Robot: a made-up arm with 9 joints.
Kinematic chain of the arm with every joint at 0, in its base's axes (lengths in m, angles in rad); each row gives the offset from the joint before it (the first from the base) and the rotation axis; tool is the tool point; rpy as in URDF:
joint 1: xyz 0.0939 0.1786 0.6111 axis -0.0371 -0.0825 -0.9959
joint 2: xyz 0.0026 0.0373 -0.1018 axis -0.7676 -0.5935 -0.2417
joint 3: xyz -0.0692 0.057 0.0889 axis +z
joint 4: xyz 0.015 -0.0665 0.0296 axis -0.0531 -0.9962 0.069
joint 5: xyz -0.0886 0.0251 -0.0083 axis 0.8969 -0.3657 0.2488
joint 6: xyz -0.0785 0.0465 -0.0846 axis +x
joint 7: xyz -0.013 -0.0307 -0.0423 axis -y
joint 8: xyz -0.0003 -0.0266 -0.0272 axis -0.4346 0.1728 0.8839
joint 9: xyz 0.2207 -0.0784 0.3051 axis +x
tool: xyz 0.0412 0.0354 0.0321 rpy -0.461 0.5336 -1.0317
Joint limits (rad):
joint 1: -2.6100..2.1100
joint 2: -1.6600..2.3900
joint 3: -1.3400..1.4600
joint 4: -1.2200..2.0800
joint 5: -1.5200..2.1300
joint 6: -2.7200..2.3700
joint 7: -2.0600..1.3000
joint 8: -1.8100..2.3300
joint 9: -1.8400..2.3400
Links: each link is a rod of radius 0.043 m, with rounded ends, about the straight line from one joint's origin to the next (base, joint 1, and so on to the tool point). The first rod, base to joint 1, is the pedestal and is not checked.
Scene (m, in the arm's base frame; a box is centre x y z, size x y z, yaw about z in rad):
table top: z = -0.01
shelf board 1: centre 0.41 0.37 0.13 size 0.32 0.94 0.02 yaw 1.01
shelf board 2: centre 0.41 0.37 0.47 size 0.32 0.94 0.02 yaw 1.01
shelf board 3: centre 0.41 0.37 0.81 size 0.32 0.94 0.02 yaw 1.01
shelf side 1: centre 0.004 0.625 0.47 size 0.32 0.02 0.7 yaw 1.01
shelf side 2: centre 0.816 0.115 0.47 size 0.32 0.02 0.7 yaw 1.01
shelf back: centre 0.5 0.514 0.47 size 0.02 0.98 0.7 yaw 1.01
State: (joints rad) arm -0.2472 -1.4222 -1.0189 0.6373 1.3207 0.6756 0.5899 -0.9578 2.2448
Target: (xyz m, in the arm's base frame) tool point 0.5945 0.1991 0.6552
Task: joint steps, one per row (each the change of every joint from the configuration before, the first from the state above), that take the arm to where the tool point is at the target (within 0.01 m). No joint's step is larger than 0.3 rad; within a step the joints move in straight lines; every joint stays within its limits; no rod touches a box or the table.
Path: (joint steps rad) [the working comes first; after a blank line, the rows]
Joints at the target: -1.3874 -1.6600 -0.9464 -0.2802 0.3312 -0.4602 0.7712 -0.4651 2.0112
Straight joint move there: clear.

1: -0.2850 -0.0594 0.0181 -0.2294 -0.2474 -0.2839 0.0453 0.1232 -0.0584
2: -0.2851 -0.0595 0.0182 -0.2293 -0.2473 -0.2840 0.0453 0.1231 -0.0584
3: -0.2850 -0.0595 0.0181 -0.2294 -0.2474 -0.2839 0.0454 0.1232 -0.0584
4: -0.2851 -0.0594 0.0181 -0.2294 -0.2474 -0.2840 0.0453 0.1232 -0.0584

